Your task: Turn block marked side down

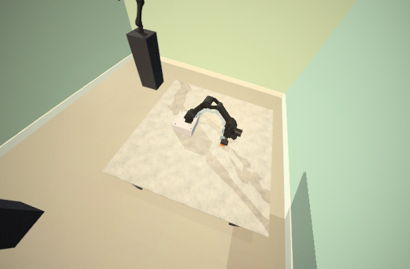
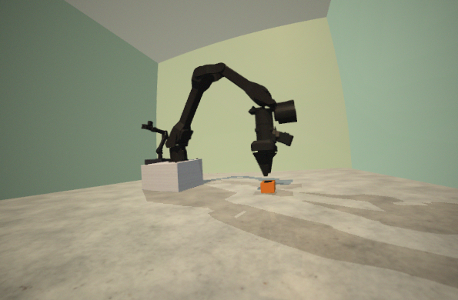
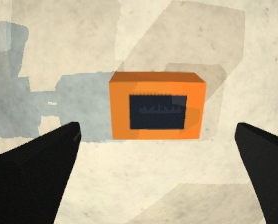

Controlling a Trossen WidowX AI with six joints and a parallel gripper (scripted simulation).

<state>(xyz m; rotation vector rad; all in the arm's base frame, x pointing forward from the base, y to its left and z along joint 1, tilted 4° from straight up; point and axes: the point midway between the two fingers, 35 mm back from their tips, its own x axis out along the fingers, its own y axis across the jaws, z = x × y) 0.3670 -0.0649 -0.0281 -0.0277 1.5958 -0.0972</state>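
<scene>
My gripper tip is 3 cm above the orange block.
</scene>
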